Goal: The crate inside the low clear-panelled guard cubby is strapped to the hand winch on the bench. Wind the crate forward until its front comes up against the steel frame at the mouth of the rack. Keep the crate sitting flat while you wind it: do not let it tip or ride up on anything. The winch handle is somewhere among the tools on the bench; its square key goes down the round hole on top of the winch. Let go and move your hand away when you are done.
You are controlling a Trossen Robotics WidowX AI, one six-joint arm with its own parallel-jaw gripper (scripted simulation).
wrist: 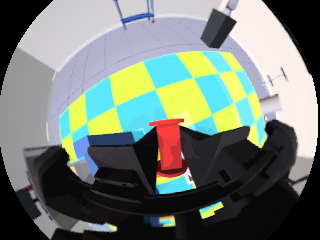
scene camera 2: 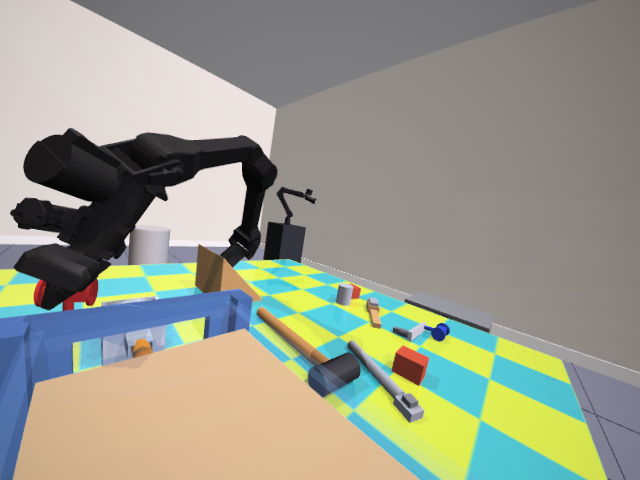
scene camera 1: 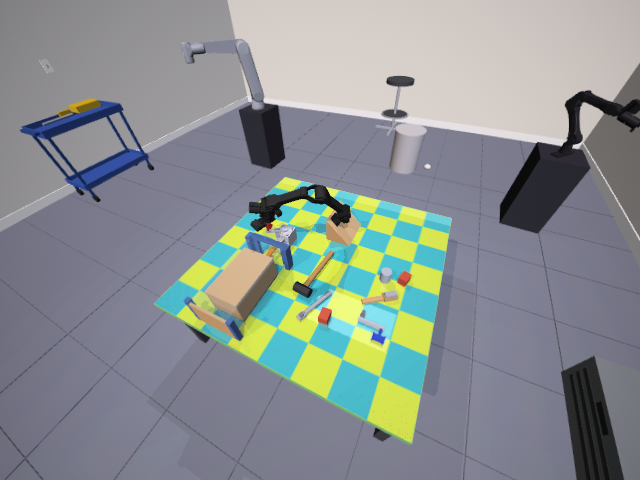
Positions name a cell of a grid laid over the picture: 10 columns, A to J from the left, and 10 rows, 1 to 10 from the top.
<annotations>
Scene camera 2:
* my gripper: A7
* red grip: B7
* mallet: F8
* wrench: G9
</annotations>
